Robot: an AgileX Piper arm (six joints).
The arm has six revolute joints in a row. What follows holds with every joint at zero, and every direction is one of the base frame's. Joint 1 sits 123.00 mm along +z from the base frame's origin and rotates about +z. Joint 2 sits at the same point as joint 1 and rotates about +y. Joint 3 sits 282.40 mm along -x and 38.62 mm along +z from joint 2 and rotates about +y. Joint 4 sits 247.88 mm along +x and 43.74 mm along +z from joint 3 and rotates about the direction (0.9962, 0, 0.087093). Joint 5 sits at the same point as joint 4 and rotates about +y. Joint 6 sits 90.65 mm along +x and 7.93 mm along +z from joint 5 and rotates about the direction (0.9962, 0, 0.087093). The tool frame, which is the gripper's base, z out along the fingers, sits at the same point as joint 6; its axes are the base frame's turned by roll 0.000, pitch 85.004 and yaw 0.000 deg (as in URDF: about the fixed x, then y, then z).
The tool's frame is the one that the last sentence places.
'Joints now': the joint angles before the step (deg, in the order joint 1, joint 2, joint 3, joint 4, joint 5, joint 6). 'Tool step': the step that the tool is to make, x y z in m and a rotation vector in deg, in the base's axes. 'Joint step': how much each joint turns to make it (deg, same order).
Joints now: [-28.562 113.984 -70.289 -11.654 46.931 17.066]
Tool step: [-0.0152 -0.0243 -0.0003 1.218 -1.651 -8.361]
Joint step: [-4.854 0.005 -0.007 2.094 -0.487 2.298]
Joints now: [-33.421 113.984 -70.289 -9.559 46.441 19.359]
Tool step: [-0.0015 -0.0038 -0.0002 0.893 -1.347 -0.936]
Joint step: [-0.987 0.015 -0.014 1.971 -0.758 -1.208]
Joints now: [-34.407 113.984 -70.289 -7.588 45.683 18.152]
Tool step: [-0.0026 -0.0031 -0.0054 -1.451 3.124 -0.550]
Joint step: [0.111 1.057 -0.256 -3.968 1.342 3.023]
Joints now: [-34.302 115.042 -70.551 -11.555 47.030 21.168]
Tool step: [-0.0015 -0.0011 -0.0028 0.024 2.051 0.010]
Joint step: [0.004 0.675 -0.372 -1.248 1.525 0.550]
